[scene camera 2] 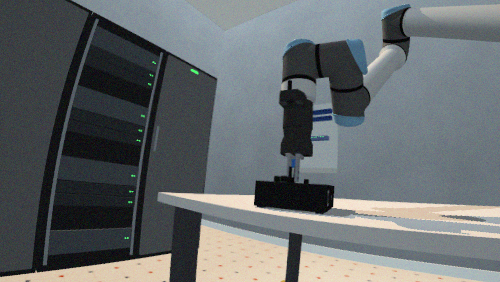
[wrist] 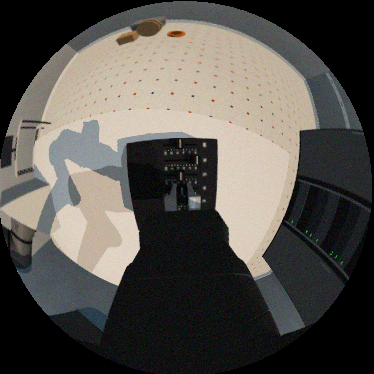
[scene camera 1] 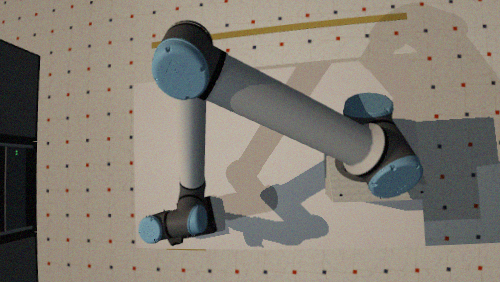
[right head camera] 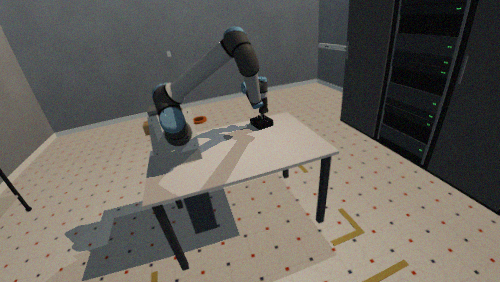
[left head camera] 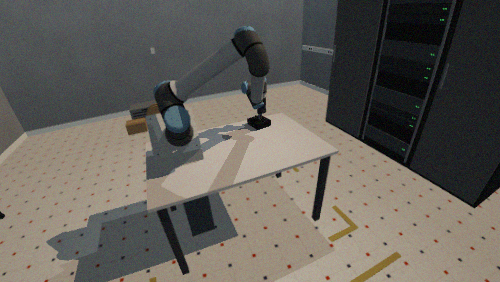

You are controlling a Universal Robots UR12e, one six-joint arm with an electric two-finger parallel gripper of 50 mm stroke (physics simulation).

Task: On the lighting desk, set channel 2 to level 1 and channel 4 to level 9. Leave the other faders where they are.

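Observation:
The lighting desk is a black box on the table's far end. In the wrist view, the master fader and channel 5 fader stand near mid-track, and the channel 6 fader is at the right end. My gripper points down at the desk, its fingers drawn together at the channel 4 row, shut on the channel 4 fader. The fingers cover that cap; my gripper body hides channel 2. Level marks are too blurred to read.
The desk stands on the pale table, near its edge. A black server rack stands beyond the table. An orange ring lies on the floor.

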